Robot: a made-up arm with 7 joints. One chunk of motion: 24 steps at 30 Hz.
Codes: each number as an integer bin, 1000 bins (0 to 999) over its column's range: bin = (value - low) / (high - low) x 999, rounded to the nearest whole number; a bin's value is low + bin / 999 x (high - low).
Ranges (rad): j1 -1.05..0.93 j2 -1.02..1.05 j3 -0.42..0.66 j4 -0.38..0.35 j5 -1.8..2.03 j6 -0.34..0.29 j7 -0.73..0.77
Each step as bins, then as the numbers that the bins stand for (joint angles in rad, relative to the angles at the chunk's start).
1 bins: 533 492 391 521 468 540 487
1 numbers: 0.0064 -0.0005 0.0027 0.0007 -0.0058 0.0005 0.0012
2 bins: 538 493 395 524 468 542 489
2 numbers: 0.0163 0.0015 0.0070 0.0029 -0.0058 0.0018 0.0042
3 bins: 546 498 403 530 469 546 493
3 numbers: 0.0322 0.0119 0.0157 0.0073 -0.0019 0.0043 0.0102
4 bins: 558 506 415 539 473 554 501
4 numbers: 0.0559 0.0285 0.0286 0.0139 0.0134 0.0094 0.0223
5 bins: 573 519 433 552 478 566 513
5 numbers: 0.0857 0.0554 0.0481 0.0234 0.0326 0.0169 0.0403
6 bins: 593 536 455 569 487 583 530
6 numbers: 0.1253 0.0906 0.0719 0.0358 0.0671 0.0277 0.0658
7 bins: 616 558 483 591 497 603 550
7 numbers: 0.1709 0.1362 0.1022 0.0519 0.1054 0.0403 0.0958
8 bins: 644 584 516 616 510 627 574
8 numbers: 0.2264 0.1901 0.1378 0.0701 0.1553 0.0554 0.1319
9 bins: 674 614 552 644 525 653 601
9 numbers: 0.2859 0.2523 0.1768 0.0906 0.2128 0.0718 0.1724
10 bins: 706 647 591 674 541 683 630
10 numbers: 0.3493 0.3206 0.2189 0.1125 0.2741 0.0907 0.2159
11 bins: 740 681 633 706 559 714 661
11 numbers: 0.4167 0.3911 0.2643 0.1359 0.3431 0.1103 0.2625
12 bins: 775 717 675 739 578 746 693
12 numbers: 0.4860 0.4657 0.3097 0.1600 0.4160 0.1305 0.3105
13 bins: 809 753 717 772 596 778 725
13 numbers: 0.5534 0.5403 0.3551 0.1841 0.4850 0.1506 0.3586
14 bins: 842 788 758 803 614 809 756
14 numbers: 0.6188 0.6128 0.3995 0.2068 0.5540 0.1702 0.4051
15 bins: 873 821 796 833 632 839 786
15 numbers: 0.6803 0.6812 0.4405 0.2287 0.6230 0.1891 0.4502
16 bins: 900 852 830 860 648 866 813
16 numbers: 0.7338 0.7454 0.4773 0.2484 0.6843 0.2061 0.4907
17 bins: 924 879 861 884 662 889 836
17 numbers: 0.7814 0.8014 0.5108 0.2660 0.7380 0.2206 0.5253
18 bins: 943 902 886 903 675 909 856
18 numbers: 0.8190 0.8490 0.5378 0.2798 0.7878 0.2332 0.5553
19 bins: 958 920 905 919 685 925 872
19 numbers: 0.8487 0.8863 0.5584 0.2915 0.8262 0.2433 0.5793
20 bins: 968 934 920 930 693 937 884
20 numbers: 0.8686 0.9153 0.5746 0.2996 0.8568 0.2509 0.5973
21 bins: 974 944 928 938 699 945 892
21 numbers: 0.8805 0.9360 0.5832 0.3054 0.8798 0.2559 0.6093
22 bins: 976 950 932 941 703 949 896
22 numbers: 0.8844 0.9485 0.5876 0.3076 0.8952 0.2585 0.6153
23 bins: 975 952 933 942 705 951 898
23 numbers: 0.8824 0.9526 0.5886 0.3083 0.9029 0.2597 0.6183
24 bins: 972 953 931 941 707 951 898
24 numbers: 0.8765 0.9547 0.5865 0.3076 0.9105 0.2597 0.6183
